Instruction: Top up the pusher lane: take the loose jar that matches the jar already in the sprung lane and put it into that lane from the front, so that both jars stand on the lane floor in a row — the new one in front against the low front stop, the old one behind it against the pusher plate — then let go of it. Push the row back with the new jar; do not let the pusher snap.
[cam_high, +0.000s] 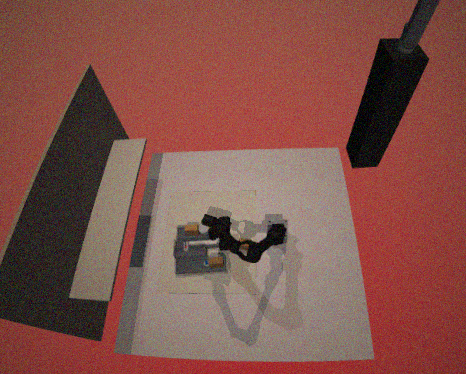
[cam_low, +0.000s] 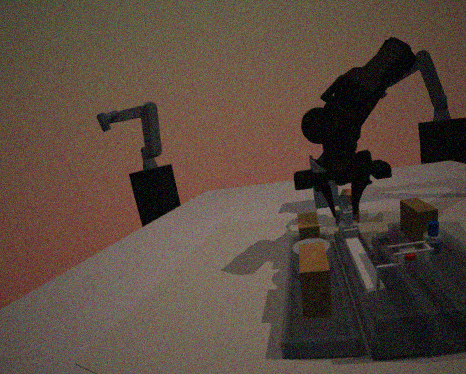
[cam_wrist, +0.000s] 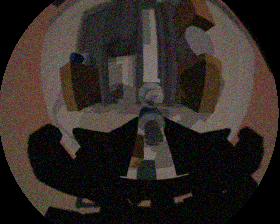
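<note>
Right now the box is 10 cm behind my gripper tip, 3 cm to the left of it and 1 cm below it. Round my gripper tip: grey rack 18 cm ahead, 3 cm to the left, 3 cm below; then white pusher piece 14 cm ahead, 3 cm to the left; then red piece 22 cm ahead, 4 cm to the left, 2 cm above.
</note>
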